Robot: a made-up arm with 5 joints. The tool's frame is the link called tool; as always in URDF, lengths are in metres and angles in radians. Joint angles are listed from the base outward.
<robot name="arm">
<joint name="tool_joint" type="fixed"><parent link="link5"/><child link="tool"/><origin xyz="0 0 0" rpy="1.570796 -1.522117 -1.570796"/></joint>
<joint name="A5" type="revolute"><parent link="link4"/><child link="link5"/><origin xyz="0.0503 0.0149 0"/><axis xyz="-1 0 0"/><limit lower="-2.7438" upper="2.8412"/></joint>
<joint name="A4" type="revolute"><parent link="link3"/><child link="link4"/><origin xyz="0.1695 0 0.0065"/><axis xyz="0 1 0"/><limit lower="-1.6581" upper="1.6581"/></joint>
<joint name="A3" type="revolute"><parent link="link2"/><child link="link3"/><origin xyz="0.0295 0 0.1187"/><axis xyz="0 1 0"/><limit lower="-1.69" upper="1.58"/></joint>
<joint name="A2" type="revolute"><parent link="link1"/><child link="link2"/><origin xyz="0.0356 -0.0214 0.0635"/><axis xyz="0 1 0"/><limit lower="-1.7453" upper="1.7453"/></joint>
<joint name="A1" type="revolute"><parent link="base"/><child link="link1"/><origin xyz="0.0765 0 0.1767"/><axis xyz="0 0 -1"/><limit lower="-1.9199" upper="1.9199"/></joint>
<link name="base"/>
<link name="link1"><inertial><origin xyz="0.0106 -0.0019 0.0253"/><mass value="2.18"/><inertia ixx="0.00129" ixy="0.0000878" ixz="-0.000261" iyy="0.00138" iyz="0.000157" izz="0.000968"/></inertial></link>
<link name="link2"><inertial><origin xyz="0.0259 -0.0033 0.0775"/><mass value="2.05"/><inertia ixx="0.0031" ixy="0" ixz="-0.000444" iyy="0.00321" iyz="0" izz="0.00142"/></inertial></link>
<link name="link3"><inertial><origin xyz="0.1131 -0.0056 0.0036"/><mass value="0.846"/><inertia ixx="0.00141" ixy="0" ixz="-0.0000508" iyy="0.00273" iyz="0" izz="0.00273"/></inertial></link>
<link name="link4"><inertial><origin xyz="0.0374 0.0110 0.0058"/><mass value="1.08"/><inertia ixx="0.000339" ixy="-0.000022" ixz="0" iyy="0.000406" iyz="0" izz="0.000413"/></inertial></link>
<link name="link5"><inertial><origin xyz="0.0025 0.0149 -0.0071"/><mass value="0.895"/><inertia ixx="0.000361" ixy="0" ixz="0" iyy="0.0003" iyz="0" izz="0.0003"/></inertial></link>
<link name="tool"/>
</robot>
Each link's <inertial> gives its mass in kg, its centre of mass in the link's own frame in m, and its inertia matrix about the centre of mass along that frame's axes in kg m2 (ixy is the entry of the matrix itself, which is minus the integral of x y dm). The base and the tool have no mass. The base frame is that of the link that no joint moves.
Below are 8 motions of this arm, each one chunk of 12 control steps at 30 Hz.
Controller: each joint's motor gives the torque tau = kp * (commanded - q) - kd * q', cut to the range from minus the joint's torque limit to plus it. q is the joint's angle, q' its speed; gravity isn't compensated. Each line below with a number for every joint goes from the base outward.
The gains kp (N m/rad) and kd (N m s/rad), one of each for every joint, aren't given. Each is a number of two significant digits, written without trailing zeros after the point. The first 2 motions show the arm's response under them.
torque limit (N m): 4.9 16 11 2.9 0.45
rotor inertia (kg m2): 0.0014 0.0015 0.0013 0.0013 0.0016
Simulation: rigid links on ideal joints. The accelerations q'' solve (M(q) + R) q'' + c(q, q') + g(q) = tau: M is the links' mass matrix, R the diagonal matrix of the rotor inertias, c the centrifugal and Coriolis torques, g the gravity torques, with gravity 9.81 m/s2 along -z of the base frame. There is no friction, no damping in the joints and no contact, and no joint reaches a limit. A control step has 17 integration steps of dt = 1/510 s. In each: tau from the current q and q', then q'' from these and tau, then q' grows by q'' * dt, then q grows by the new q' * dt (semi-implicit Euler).
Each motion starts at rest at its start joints. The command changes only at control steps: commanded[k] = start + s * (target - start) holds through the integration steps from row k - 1 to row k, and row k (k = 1, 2, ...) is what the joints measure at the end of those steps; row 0 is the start. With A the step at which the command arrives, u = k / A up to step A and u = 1 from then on. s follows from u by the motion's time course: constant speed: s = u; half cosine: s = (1 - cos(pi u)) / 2; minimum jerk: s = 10 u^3 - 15 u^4 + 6 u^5; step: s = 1 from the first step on.
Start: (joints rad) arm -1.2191 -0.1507 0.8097 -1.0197 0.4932
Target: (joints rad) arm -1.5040 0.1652 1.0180 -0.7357 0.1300
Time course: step
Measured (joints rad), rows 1 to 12:
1: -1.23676 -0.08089 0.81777 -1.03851 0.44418
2: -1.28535 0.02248 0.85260 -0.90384 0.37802
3: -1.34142 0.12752 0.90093 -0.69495 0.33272
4: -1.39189 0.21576 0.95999 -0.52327 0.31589
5: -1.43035 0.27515 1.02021 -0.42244 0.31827
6: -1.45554 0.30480 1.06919 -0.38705 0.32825
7: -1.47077 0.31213 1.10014 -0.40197 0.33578
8: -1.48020 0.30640 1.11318 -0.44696 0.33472
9: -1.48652 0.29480 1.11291 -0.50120 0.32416
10: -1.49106 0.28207 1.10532 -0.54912 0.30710
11: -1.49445 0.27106 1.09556 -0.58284 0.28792
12: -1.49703 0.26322 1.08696 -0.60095 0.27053
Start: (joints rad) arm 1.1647 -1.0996 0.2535 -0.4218 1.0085
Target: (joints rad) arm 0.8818 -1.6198 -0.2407 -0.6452 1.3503
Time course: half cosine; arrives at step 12
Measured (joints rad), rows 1 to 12:
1: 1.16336 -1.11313 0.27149 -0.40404 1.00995
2: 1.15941 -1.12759 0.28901 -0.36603 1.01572
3: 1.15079 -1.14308 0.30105 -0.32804 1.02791
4: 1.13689 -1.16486 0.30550 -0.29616 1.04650
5: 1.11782 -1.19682 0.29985 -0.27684 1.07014
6: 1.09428 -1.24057 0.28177 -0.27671 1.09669
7: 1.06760 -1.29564 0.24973 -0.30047 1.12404
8: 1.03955 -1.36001 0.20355 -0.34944 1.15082
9: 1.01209 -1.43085 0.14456 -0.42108 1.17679
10: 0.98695 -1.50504 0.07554 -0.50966 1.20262
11: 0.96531 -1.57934 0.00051 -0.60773 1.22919
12: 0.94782 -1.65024 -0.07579 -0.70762 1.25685
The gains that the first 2 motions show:
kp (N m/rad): 35 43 25 3.7 0.62
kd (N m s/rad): 4.4 3 3.2 0.17 0.074
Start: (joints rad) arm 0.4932 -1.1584 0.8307 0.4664 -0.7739
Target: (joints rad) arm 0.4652 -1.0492 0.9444 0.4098 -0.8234
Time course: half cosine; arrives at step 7
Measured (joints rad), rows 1 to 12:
1: 0.49299 -1.16396 0.84927 0.49324 -0.76882
2: 0.49262 -1.15827 0.87941 0.55359 -0.74702
3: 0.49098 -1.13894 0.91672 0.60296 -0.71603
4: 0.48798 -1.11101 0.95764 0.63083 -0.68554
5: 0.48401 -1.08045 0.99865 0.64117 -0.66125
6: 0.47973 -1.05242 1.03673 0.64242 -0.64445
7: 0.47582 -1.03097 1.06941 0.64229 -0.63349
8: 0.47275 -1.01752 1.09520 0.64279 -0.62612
9: 0.47054 -1.01059 1.11396 0.64092 -0.62152
10: 0.46899 -1.00788 1.12649 0.63502 -0.61994
11: 0.46791 -1.00761 1.13408 0.62634 -0.62140
12: 0.46715 -1.00857 1.13810 0.61714 -0.62528

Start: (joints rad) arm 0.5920 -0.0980 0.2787 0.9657 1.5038
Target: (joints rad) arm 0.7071 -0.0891 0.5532 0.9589 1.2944
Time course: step
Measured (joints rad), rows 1 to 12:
1: 0.60391 -0.09944 0.33154 0.91441 1.47362
2: 0.62616 -0.06998 0.39908 0.90820 1.42790
3: 0.64779 -0.02802 0.46950 0.92678 1.39108
4: 0.66532 0.01079 0.53521 0.94813 1.36458
5: 0.67835 0.03744 0.58981 0.96319 1.34541
6: 0.68759 0.05005 0.63000 0.96945 1.33113
7: 0.69398 0.05164 0.65602 0.96683 1.32049
8: 0.69833 0.04687 0.67053 0.95735 1.31287
9: 0.70127 0.03972 0.67714 0.94488 1.30777
10: 0.70322 0.03266 0.67915 0.93345 1.30454
11: 0.70450 0.02689 0.67903 0.92557 1.30254
12: 0.70535 0.02275 0.67834 0.92172 1.30124

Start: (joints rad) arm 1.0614 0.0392 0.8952 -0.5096 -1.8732
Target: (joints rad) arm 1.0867 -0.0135 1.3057 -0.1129 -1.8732
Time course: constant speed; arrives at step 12
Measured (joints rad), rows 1 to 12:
1: 1.06169 0.05192 0.90422 -0.48428 -1.87306
2: 1.06212 0.07331 0.92911 -0.40630 -1.87162
3: 1.06285 0.09599 0.96535 -0.30969 -1.86807
4: 1.06398 0.11497 1.00813 -0.22207 -1.86318
5: 1.06555 0.12682 1.05261 -0.15547 -1.85811
6: 1.06746 0.13057 1.09484 -0.11156 -1.85391
7: 1.06958 0.12734 1.13259 -0.08627 -1.85127
8: 1.07176 0.11929 1.16549 -0.07291 -1.85040
9: 1.07392 0.10862 1.19449 -0.06456 -1.85110
10: 1.07603 0.09712 1.22114 -0.05573 -1.85291
11: 1.07810 0.08595 1.24694 -0.04317 -1.85532
12: 1.08015 0.07569 1.27300 -0.02581 -1.85789

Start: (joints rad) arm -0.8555 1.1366 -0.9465 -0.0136 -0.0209
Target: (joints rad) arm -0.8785 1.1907 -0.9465 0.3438 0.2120
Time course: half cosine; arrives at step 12
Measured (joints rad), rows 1 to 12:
1: -0.85549 1.15417 -0.94473 -0.01772 -0.02214
2: -0.85562 1.18806 -0.93117 0.01432 -0.01680
3: -0.85605 1.23092 -0.90888 0.08094 0.00382
4: -0.85688 1.27808 -0.88094 0.16166 0.03933
5: -0.85815 1.32504 -0.85057 0.24233 0.08443
6: -0.85983 1.36764 -0.82087 0.31530 0.13292
7: -0.86185 1.40266 -0.79450 0.37674 0.17960
8: -0.86408 1.42820 -0.77341 0.42480 0.22089
9: -0.86640 1.44377 -0.75867 0.45872 0.25475
10: -0.86869 1.45016 -0.75041 0.47864 0.28032
11: -0.87085 1.44899 -0.74797 0.48556 0.29760
12: -0.87278 1.44231 -0.75008 0.48113 0.30710

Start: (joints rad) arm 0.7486 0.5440 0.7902 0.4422 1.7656
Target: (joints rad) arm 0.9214 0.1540 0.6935 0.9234 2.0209
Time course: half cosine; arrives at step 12
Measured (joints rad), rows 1 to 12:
1: 0.74909 0.56569 0.78796 0.41199 1.76990
2: 0.75050 0.59015 0.79074 0.38783 1.78178
3: 0.75439 0.59892 0.79602 0.40857 1.79535
4: 0.76165 0.59006 0.80159 0.45899 1.80865
5: 0.77234 0.56591 0.80523 0.51930 1.82351
6: 0.78597 0.52983 0.80536 0.57839 1.84251
7: 0.80183 0.48570 0.80156 0.63233 1.86705
8: 0.81907 0.43769 0.79455 0.68090 1.89684
9: 0.83681 0.38993 0.78574 0.72472 1.93008
10: 0.85410 0.34624 0.77669 0.76358 1.96401
11: 0.86999 0.30993 0.76875 0.79580 1.99558
12: 0.88350 0.28367 0.76285 0.81854 2.02206

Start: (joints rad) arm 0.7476 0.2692 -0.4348 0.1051 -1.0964
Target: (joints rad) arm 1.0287 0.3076 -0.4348 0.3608 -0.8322
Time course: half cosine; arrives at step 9
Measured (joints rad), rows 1 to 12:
1: 0.74849 0.28000 -0.42686 0.11344 -1.09280
2: 0.75193 0.30655 -0.41019 0.15858 -1.07758
3: 0.75981 0.34311 -0.38700 0.23184 -1.04630
4: 0.77371 0.38520 -0.35936 0.31750 -0.99957
5: 0.79451 0.42850 -0.32947 0.40287 -0.94162
6: 0.82209 0.46899 -0.29961 0.47874 -0.87854
7: 0.85517 0.50325 -0.27197 0.53889 -0.81687
8: 0.89128 0.52891 -0.24845 0.57961 -0.76246
9: 0.92695 0.54486 -0.23027 0.59951 -0.71979
10: 0.95880 0.55148 -0.21826 0.60139 -0.69080
11: 0.98488 0.55035 -0.21255 0.59180 -0.67440
12: 1.00471 0.54366 -0.21223 0.57693 -0.66772

